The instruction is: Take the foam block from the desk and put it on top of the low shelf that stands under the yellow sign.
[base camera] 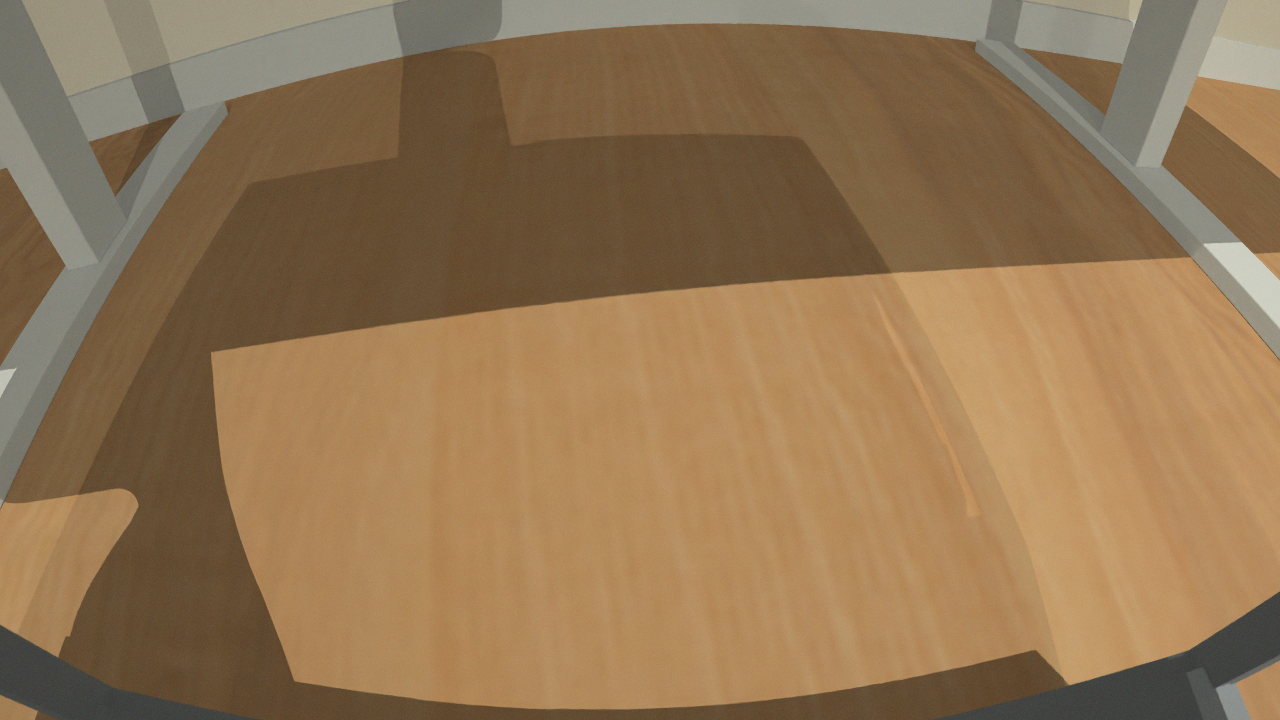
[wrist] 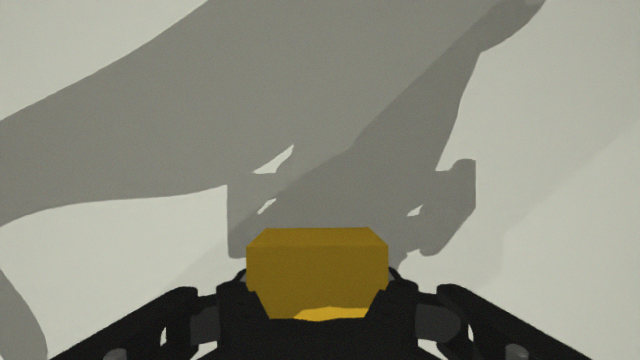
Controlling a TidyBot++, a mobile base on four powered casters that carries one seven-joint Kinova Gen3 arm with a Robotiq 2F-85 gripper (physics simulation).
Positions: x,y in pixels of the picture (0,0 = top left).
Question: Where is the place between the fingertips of my gripper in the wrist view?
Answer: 317,275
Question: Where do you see a pale grey desk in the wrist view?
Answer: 488,151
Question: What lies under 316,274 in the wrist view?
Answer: A yellow foam block.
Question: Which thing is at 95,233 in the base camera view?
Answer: A pale grey desk.
